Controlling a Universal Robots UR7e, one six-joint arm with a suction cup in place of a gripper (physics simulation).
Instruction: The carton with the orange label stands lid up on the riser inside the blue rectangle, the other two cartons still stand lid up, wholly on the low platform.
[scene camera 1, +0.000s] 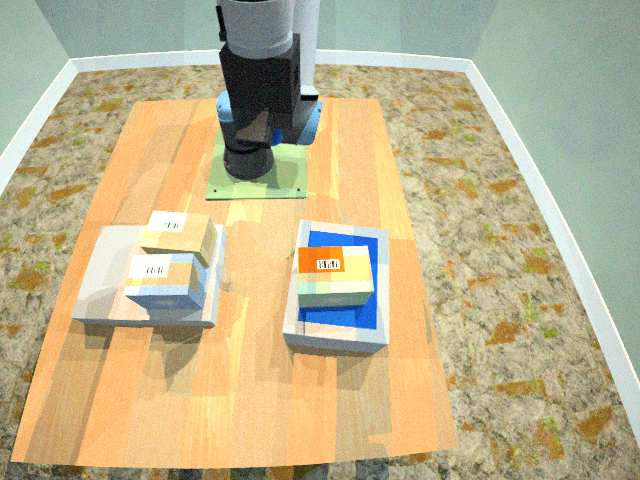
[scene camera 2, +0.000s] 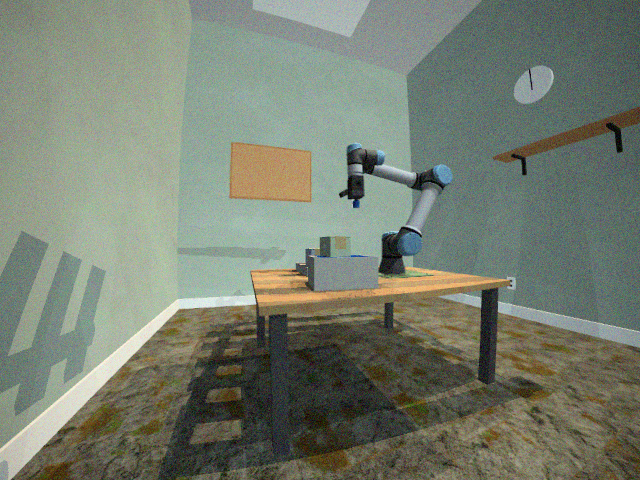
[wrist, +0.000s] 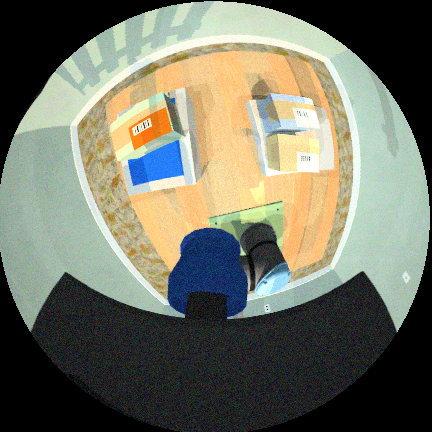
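Seen in the pictures: hand, tool point: (scene camera 2: 356, 207) (wrist: 209, 253); arm's base, link origin: (scene camera 1: 249, 160) (scene camera 2: 391, 272) (wrist: 257, 238).
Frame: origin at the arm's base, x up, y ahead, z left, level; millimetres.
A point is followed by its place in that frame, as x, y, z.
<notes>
The orange-labelled carton (scene camera 1: 356, 268) {194, 391, 330} (scene camera 2: 334, 246) {154, 411, 361} (wrist: 142, 127) {194, 388, 277} stands lid up on the tall grey riser (scene camera 1: 382, 310) {113, 434, 399} (scene camera 2: 343, 273) {54, 387, 411} (wrist: 190, 162) {113, 306, 212}. It covers part of the blue rectangle (scene camera 1: 367, 315) {113, 449, 370} (wrist: 157, 165) {113, 311, 294}; its robot-side corner towards the table's middle seems to lap over the rectangle's edge onto the grey border. A plain tan carton (scene camera 1: 193, 232) {121, 333, -15} (wrist: 285, 150) {121, 335, -9} and a blue-and-tan carton (scene camera 1: 178, 279) {138, 447, 1} (wrist: 287, 112) {138, 428, -10} stand lid up, close together, on the low platform (scene camera 1: 98, 279) {41, 453, -240} (wrist: 326, 150) {41, 377, -247}. My suction cup (scene camera 1: 276, 136) (scene camera 2: 356, 204) (wrist: 210, 242) is off, high above the table, touching nothing.
The wooden table (scene camera 1: 258, 372) {-7, 576, 170} (scene camera 2: 429, 286) {-7, 36, 419} (wrist: 225, 125) {-7, 417, 119} carries both supports. The arm's green base plate (scene camera 1: 289, 180) {-2, 54, 137} (wrist: 245, 215) {-1, 109, 60} lies behind them. A wall shelf (scene camera 2: 568, 139) and an orange board (scene camera 2: 270, 172) are on the walls.
</notes>
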